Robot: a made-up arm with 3 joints. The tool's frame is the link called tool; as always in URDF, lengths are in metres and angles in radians. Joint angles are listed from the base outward. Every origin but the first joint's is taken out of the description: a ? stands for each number. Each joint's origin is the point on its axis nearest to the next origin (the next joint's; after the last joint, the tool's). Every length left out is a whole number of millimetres.
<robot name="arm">
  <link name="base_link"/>
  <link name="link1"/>
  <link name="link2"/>
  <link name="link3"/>
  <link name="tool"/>
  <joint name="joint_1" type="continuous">
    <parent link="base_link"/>
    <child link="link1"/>
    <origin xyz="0 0 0.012" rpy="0 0 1.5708"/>
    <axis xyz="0 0 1"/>
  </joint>
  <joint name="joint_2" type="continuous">
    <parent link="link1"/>
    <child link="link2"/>
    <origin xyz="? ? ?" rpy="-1.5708 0 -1.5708"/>
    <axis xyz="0 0 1"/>
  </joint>
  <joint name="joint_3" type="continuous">
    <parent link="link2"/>
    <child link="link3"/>
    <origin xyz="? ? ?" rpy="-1.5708 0 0"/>
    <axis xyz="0 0 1"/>
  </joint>
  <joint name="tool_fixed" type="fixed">
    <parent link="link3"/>
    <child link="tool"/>
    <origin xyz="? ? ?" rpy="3.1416 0 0"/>
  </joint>
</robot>
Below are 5 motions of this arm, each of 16 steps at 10 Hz.
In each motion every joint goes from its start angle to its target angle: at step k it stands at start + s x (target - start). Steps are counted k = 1, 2, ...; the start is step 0. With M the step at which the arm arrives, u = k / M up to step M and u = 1 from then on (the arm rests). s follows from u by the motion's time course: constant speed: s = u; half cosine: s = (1 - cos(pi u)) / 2; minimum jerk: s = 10 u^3 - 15 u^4 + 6 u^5.
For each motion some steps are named. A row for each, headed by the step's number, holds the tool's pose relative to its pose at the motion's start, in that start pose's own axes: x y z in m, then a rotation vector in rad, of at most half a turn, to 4 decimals.
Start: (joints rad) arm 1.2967 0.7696 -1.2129
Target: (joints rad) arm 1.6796 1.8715 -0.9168
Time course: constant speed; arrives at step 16
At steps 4, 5, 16:
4: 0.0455 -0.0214 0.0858 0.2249 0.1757 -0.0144
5: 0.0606 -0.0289 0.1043 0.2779 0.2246 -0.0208
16: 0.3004 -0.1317 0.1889 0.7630 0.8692 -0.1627

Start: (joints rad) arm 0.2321 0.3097 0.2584
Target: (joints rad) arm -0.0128 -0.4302 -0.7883
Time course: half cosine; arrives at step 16
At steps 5, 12, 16:
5: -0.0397 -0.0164 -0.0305 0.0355 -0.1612 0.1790
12: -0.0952 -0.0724 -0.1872 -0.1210 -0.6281 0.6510
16: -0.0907 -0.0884 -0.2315 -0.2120 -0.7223 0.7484

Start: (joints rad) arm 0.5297 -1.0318 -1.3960
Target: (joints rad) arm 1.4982 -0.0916 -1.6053
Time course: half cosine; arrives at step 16
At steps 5, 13, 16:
5: 0.0000 -0.0224 0.0815 0.2319 -0.1392 0.1756
13: -0.0299 -0.2067 0.2431 0.8524 -0.4581 0.9296
16: -0.0262 -0.2351 0.2530 0.9141 -0.4803 1.0390

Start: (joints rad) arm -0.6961 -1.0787 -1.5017
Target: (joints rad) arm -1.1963 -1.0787 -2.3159
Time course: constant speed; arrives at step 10
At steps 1, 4, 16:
1: -0.0183 -0.0021 -0.0006 -0.0013 0.0441 0.0578
4: -0.0723 -0.0106 0.0061 0.0165 0.1759 0.2303
16: -0.1656 -0.0369 0.0527 0.1478 0.4206 0.5646

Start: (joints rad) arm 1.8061 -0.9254 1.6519
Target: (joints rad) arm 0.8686 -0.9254 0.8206
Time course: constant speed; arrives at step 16
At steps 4, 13, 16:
4: 0.0244 0.0034 -0.0059 -0.0043 -0.1871 0.0662
13: 0.0903 -0.0116 -0.0230 -0.1533 -0.5842 0.1965
16: 0.1155 -0.0243 -0.0274 -0.2430 -0.6991 0.2289

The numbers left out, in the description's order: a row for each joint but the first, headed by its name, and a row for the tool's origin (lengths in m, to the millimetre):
joint_2: 0.029 -0.341 0
joint_3: -0.192 -0.094 0
tool: -0.011 -0.173 0

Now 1 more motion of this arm.
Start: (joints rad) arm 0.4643 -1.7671 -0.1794
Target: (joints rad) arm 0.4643 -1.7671 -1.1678
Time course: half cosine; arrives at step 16
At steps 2, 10, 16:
2: -0.0065 -0.0005 0.0000 0.0000 0.0000 0.0376
10: -0.1068 -0.0458 0.0000 0.0000 0.0000 0.6833
16: -0.1395 -0.0870 0.0000 0.0000 0.0000 0.9884

